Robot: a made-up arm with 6 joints.
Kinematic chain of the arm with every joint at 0, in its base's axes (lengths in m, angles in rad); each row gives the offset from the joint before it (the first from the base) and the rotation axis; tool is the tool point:
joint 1: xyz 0 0 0.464 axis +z
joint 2: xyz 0 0 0 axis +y
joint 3: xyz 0 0 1.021 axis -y
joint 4: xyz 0 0 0 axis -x
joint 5: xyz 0.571 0 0 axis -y
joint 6: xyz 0 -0.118 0 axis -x
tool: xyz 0 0 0
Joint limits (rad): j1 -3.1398..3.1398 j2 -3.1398..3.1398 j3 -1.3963..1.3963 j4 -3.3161..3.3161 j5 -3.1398..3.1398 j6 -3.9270..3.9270
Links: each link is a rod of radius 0.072 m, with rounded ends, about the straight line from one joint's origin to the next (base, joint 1, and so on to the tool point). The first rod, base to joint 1, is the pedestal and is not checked.
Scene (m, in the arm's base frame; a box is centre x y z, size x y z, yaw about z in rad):
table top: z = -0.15
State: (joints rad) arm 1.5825 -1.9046 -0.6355 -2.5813 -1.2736 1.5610
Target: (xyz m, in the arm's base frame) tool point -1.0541 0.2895 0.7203
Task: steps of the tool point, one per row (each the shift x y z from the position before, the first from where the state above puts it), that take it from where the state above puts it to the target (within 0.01 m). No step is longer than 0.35 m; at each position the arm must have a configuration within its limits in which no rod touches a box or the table.
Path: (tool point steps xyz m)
1: -0.2252 0.0037 0.0251
2: -0.2302 0.0741 0.0194
3: -0.2123 0.1478 0.0138
4: -0.1702 0.2171 0.0079
5: -0.1047 0.2736 0.0020
6: -0.0202 0.3094 -0.0040

